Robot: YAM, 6 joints.
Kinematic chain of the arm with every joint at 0, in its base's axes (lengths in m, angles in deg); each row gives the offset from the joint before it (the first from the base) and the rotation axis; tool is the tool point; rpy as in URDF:
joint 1: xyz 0 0 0.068 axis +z
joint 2: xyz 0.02 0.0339 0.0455 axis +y
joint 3: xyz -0.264 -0.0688 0 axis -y
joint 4: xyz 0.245 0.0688 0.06 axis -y
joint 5: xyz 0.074 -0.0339 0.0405 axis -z
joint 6: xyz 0.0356 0 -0.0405 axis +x
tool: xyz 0 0 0 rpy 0 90 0
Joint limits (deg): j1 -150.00..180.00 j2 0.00..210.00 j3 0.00..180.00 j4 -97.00..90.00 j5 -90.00..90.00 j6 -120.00..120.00
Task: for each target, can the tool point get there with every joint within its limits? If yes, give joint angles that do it. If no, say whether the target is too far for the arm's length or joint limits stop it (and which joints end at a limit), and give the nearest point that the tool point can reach.
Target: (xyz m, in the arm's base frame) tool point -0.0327 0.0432 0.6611
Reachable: yes | joints -19.79 55.48 111.27 36.63 -56.18 -46.11
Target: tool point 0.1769 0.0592 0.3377
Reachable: yes | joints 9.71 46.82 41.04 3.79 -53.37 -93.12
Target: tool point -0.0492 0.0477 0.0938
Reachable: yes | joints 124.05 109.01 20.10 -77.29 -23.29 30.60
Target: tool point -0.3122 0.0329 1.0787
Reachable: no: too far | nearest point -0.2012 0.0212 0.7122 | short by 0.383 m
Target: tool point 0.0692 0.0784 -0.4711
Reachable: no: joint limits stop it (at a limit: joint 2) | nearest point 0.0919 0.1041 -0.3633 | short by 0.113 m
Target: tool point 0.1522 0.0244 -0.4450
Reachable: no: joint limits stop it (at a limit: joint 2) | nearest point 0.1682 0.0270 -0.3718 | short by 0.075 m
